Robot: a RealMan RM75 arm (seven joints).
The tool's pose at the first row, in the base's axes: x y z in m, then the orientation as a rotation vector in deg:
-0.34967 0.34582 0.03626 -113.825 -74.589 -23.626
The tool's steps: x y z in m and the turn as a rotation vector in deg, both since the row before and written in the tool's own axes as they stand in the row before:
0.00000 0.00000 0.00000 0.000 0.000 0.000
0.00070 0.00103 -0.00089 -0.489 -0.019 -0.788
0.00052 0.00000 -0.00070 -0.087 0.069 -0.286
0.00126 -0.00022 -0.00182 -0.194 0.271 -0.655
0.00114 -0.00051 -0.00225 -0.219 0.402 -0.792
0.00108 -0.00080 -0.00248 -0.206 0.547 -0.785
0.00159 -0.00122 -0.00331 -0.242 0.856 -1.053
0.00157 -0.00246 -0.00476 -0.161 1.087 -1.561
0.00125 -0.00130 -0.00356 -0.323 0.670 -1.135
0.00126 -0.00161 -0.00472 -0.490 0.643 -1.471
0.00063 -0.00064 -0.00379 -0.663 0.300 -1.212
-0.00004 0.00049 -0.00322 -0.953 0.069 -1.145
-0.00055 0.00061 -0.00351 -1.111 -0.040 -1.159
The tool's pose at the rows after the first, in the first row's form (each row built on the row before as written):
-0.34967 0.34582 0.03626 -113.825 -74.589 -23.626
-0.34834 0.34541 0.03690 -113.782 -75.439 -24.340
-0.34804 0.34526 0.03771 -113.656 -75.698 -24.604
-0.34751 0.34486 0.03983 -113.308 -76.219 -25.312
-0.34727 0.34413 0.04229 -112.834 -76.800 -26.225
-0.34733 0.34325 0.04497 -112.279 -77.279 -27.258
-0.34754 0.34217 0.04868 -111.436 -77.838 -28.727
-0.34886 0.34022 0.05374 -110.096 -78.764 -30.580
-0.34940 0.33863 0.05736 -109.332 -79.498 -31.977
-0.35022 0.33619 0.06181 -108.497 -80.578 -33.643
-0.35046 0.33384 0.06491 -108.120 -81.595 -35.026
-0.34989 0.33130 0.06687 -108.122 -82.670 -36.419
-0.34939 0.32821 0.06865 -108.284 -83.815 -37.864

